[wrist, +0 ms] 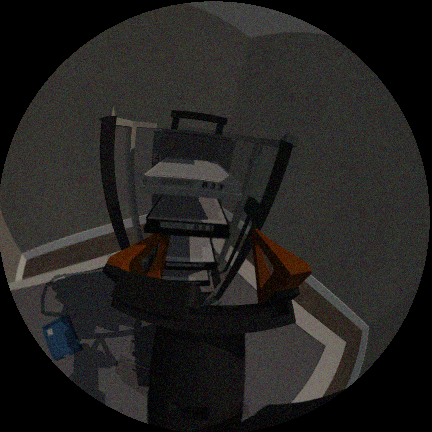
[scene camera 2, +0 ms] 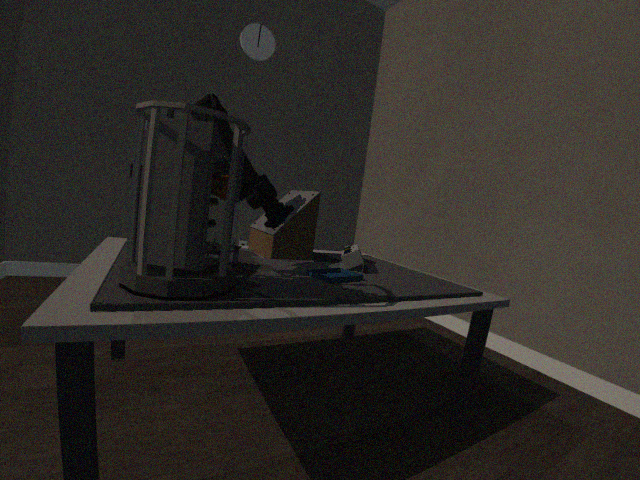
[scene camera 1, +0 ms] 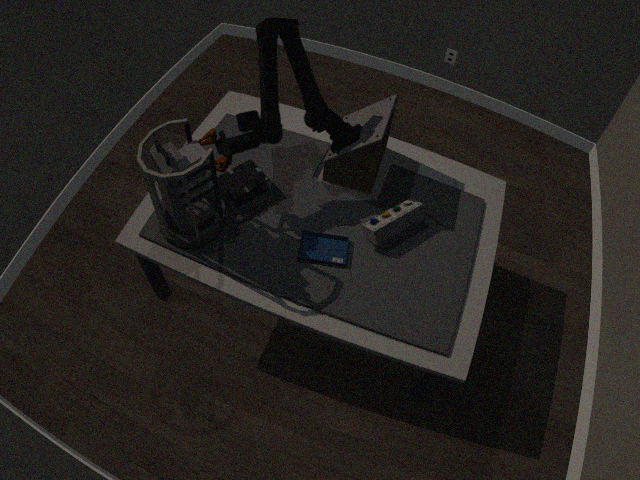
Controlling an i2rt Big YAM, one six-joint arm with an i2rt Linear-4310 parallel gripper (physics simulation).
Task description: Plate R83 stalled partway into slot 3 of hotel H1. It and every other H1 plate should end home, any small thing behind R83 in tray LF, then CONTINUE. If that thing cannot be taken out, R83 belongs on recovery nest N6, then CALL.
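Places are measured from the arm's base along level axes (x left, y ahead, z down), in millimetres.
Where they show: gripper, fingertip midpoint: (wrist: pixel 209 231); arm's base at its link origin: (scene camera 2: pixel 280 217) (scene camera 1: pixel 347 139).
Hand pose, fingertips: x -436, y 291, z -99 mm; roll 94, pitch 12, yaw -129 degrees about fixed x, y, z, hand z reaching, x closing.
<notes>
Things, the pixels of their top centre, and the offset from my fingertips.
- Hotel H1 at its top centre: (wrist: pixel 203 107) (scene camera 2: pixel 195 110) (scene camera 1: pixel 173 141) dz -139, dx -32, dy +75 mm
- pale plate at its top centre: (wrist: pixel 192 163) (scene camera 1: pixel 184 155) dz -59, dx -15, dy +57 mm
- plate R83 at its top centre: (wrist: pixel 190 194) (scene camera 1: pixel 186 163) dz -19, dx -15, dy +54 mm
- blue tray at its top centre: (scene camera 2: pixel 335 272) (scene camera 1: pixel 323 246) dz +233, dx +441, dy +81 mm
- dark low fixture at its top centre: (scene camera 2: pixel 214 241) (scene camera 1: pixel 240 176) dz +175, dx +103, dy -89 mm
- button box at its top centre: (scene camera 1: pixel 396 213) (scene camera 2: pixel 353 245) dz +167, dx +652, dy -66 mm
Hotel H1 (scene camera 1: pixel 175 174) (scene camera 2: pixel 147 191) (wrist: pixel 275 185) is a tall rounded cage at the table's left end. In the wrist view, a pale plate (wrist: pixel 187 172) sits uppermost. Below it, plate R83 (wrist: pixel 187 227), dark-edged, appears to stick out toward me; its label is too dark to read now. More plates show lower down. My gripper (scene camera 1: pixel 212 149) (wrist: pixel 209 231) is open and empty at the hotel's open side, its orange fingers left and right of the plate column in the wrist view. The space behind R83 is hidden. A blue tray (scene camera 1: pixel 324 249) (scene camera 2: pixel 336 275) (wrist: pixel 61 337) lies mid-table; its name is unreadable.
A dark low fixture (scene camera 1: pixel 245 183) stands beside the hotel; I cannot tell whether it is N6. A button box (scene camera 1: pixel 392 214) (scene camera 2: pixel 352 258) stands right of the blue tray. The arm rises from a sloped box (scene camera 1: pixel 354 167) (scene camera 2: pixel 294 235). A dark post and lever stand near the right finger.
</notes>
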